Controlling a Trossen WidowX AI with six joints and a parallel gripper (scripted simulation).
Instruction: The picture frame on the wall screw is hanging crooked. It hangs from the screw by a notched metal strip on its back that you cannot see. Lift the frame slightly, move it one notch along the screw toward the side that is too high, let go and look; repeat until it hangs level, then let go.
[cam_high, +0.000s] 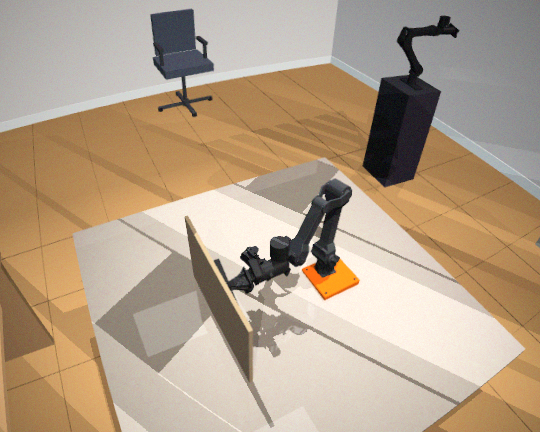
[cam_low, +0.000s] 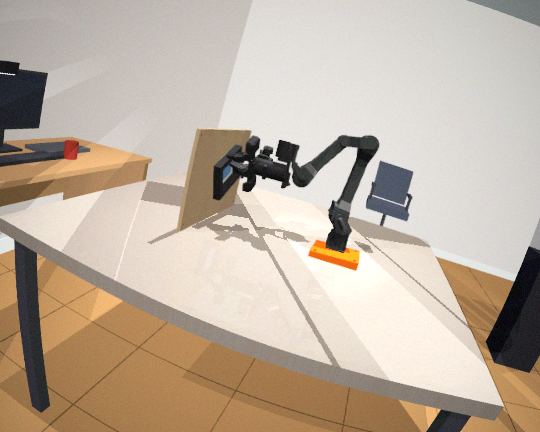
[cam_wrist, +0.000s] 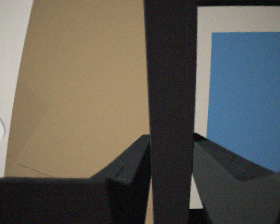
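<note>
Right now my gripper tip is 50 mm above the picture frame, 30 mm to the left of it and 10 mm short of it. Also, from my gripper tip: wall board: 60 mm below, 20 mm ahead, 10 mm to the right.
</note>
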